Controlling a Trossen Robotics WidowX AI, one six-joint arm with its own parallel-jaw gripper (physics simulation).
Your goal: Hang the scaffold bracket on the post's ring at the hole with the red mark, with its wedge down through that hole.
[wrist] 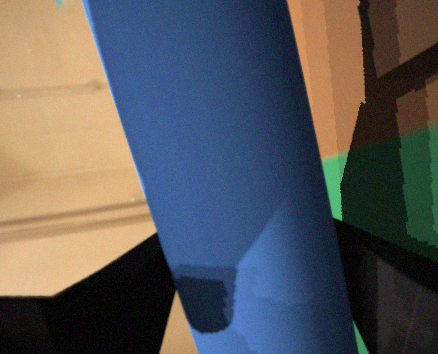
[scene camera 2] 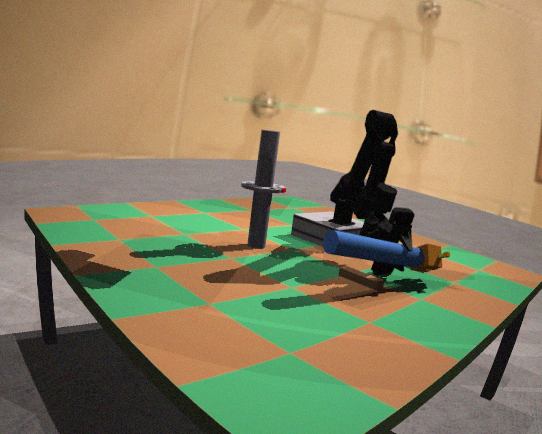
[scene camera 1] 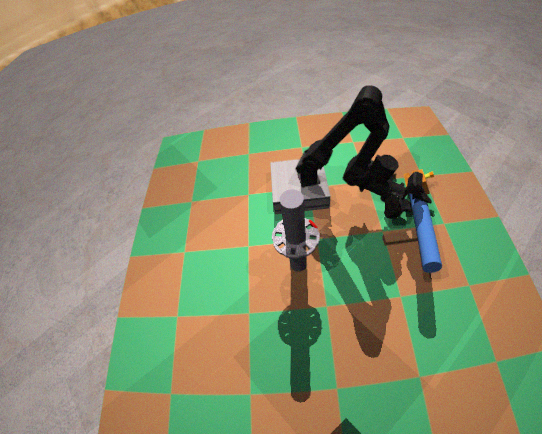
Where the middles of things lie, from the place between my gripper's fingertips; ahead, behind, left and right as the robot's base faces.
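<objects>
Counting from my hand, I find the scaffold bracket (scene camera 2: 424,258) 2 cm above it, 4 cm ahead of it and 3 cm to the right of it. The dark post (scene camera 2: 269,141) is 9 cm above my hand, and it is also 4 cm ahead of the hand and 43 cm to the right of it.
</objects>
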